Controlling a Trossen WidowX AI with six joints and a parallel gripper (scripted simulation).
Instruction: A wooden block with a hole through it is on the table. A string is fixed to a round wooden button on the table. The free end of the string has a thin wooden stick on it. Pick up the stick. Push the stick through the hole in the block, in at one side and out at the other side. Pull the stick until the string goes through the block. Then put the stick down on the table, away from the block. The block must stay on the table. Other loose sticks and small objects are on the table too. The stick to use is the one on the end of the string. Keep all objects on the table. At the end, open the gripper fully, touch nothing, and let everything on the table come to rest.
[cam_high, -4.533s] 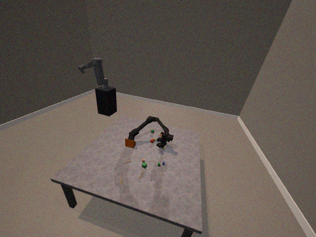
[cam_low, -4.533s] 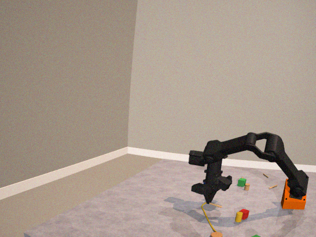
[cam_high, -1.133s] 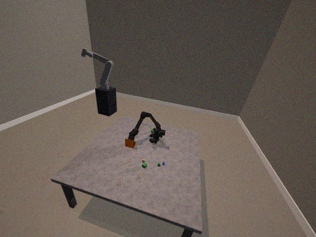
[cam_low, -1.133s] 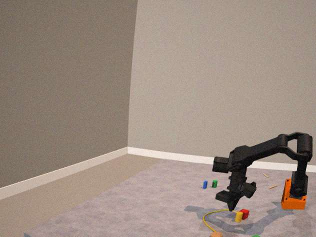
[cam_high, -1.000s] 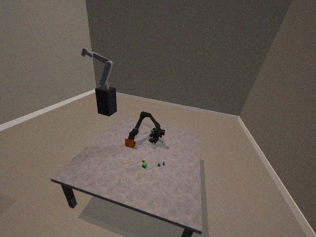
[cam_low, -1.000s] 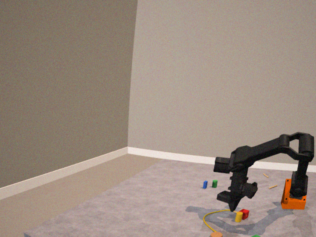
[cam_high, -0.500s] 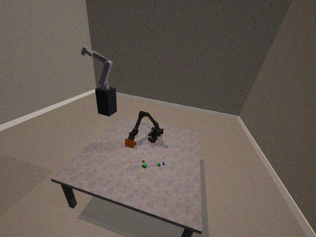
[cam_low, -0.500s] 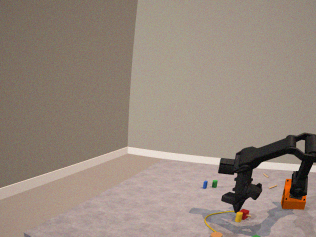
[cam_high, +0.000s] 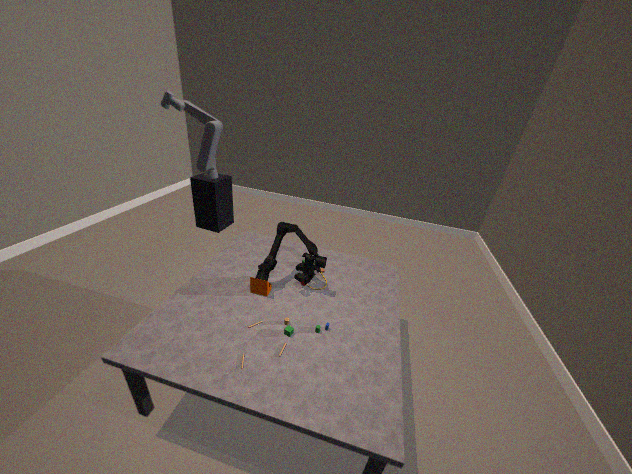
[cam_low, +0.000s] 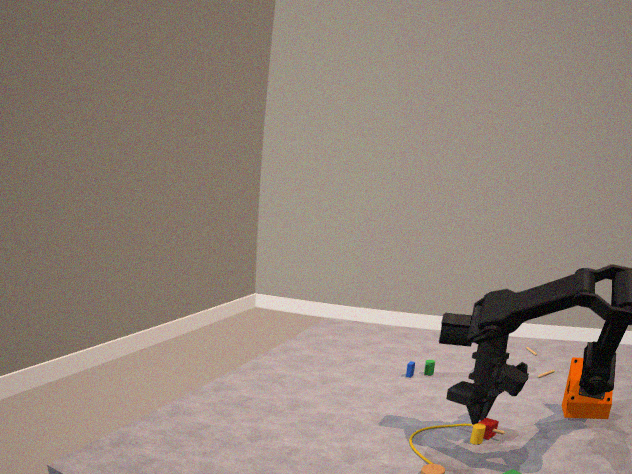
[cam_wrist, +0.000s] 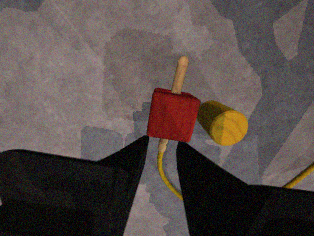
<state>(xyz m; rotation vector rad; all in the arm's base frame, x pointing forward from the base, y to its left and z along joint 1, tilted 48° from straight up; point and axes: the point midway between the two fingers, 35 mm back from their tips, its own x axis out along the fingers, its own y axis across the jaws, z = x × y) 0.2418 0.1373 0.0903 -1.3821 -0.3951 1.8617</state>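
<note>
My gripper tip is now 20 mm past the red block, 10 mm to the right of it and 10 mm above it. Round my gripper tip: round wooden button 40 mm ahead, 200 mm to the left, 20 mm below; then thin wooden stick 10 mm behind, 10 mm to the left, 10 mm below; then yellow cylinder 10 mm behind, 50 mm to the left.
</note>
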